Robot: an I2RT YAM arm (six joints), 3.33 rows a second.
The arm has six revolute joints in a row. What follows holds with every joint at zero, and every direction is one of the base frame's.
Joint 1 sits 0.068 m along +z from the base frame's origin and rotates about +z.
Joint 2 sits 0.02 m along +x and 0.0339 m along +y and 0.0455 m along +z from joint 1 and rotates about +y.
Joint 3 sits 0.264 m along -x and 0.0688 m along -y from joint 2 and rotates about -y.
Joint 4 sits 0.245 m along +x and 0.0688 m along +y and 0.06 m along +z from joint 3 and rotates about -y.
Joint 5 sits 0.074 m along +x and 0.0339 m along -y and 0.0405 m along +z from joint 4 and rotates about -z.
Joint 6 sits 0.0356 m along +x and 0.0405 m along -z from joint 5 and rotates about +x.
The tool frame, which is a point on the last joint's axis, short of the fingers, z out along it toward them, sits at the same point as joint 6; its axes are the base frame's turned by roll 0, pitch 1.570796 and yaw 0 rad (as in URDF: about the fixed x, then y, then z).
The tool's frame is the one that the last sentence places.
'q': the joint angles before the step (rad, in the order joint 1, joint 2, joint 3, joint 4, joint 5, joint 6). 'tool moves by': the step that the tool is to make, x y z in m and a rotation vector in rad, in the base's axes. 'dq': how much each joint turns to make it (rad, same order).
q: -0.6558 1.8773 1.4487 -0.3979 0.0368 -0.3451
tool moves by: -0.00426 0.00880 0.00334 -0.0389 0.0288 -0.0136
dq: 0.0153 -0.0350 -0.0329 -0.0008 0.0552 -0.0116
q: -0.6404 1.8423 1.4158 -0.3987 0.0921 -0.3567
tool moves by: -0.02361 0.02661 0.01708 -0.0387 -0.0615 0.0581
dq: 0.0160 -0.1594 -0.1458 0.0609 -0.0333 -0.0263
